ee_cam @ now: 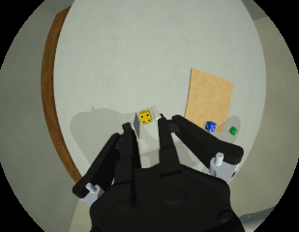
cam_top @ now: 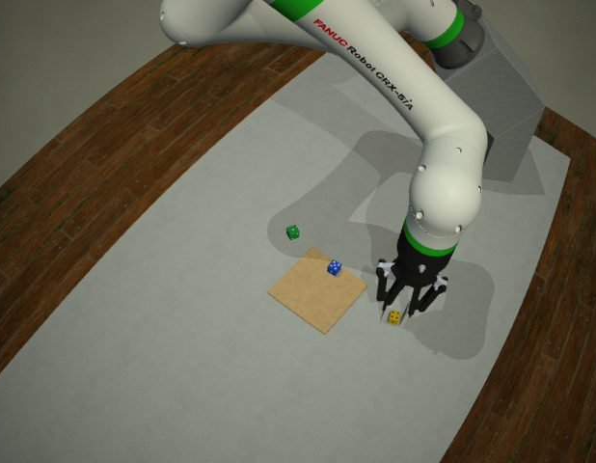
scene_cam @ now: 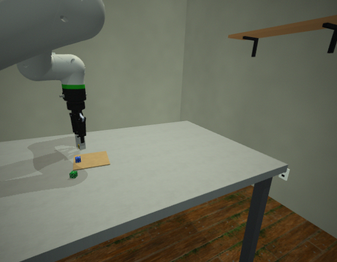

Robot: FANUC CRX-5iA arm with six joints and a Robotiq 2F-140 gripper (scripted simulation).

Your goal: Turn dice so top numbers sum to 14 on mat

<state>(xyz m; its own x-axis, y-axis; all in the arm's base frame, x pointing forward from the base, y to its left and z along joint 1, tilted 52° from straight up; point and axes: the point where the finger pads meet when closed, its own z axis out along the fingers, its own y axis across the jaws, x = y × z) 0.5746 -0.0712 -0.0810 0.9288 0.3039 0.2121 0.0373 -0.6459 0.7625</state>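
Right now my hand is 2 cm above the yellow die. From my hand the other things lie so: green die (25 cm to the right, 12 cm behind, 2 cm below); tan mat (16 cm to the right, 3 cm below, 1 cm behind); blue die (14 cm to the right, 6 cm behind, 2 cm below).
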